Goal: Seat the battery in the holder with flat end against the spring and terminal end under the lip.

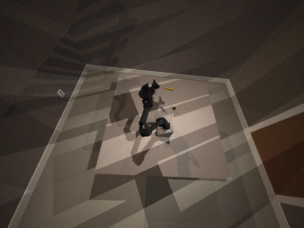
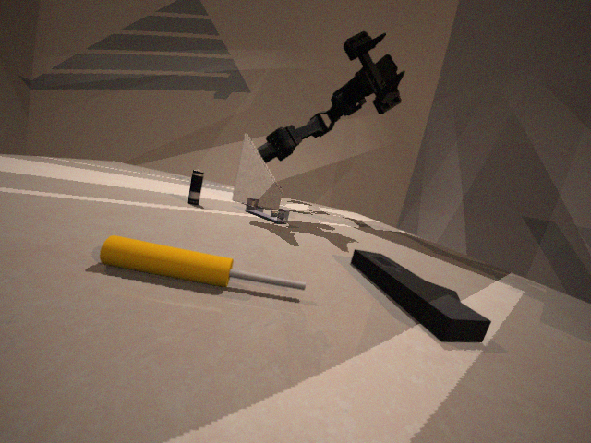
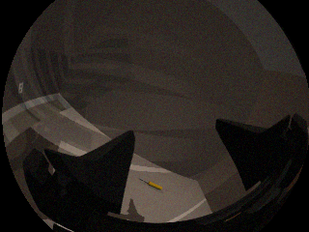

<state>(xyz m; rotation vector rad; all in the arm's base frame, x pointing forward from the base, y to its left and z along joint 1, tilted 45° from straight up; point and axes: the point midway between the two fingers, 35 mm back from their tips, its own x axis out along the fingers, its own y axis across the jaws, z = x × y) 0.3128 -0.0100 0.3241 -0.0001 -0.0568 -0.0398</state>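
Now: gripper tip 30 mm past the battery, 340 mm to the left of it and 360 mm above it. Also, from my gripper tip: screwdriver: 300 mm ahead, 240 mm to the right, 390 mm below; flat black block: 270 mm ahead, 50 mm to the right, 380 mm below.
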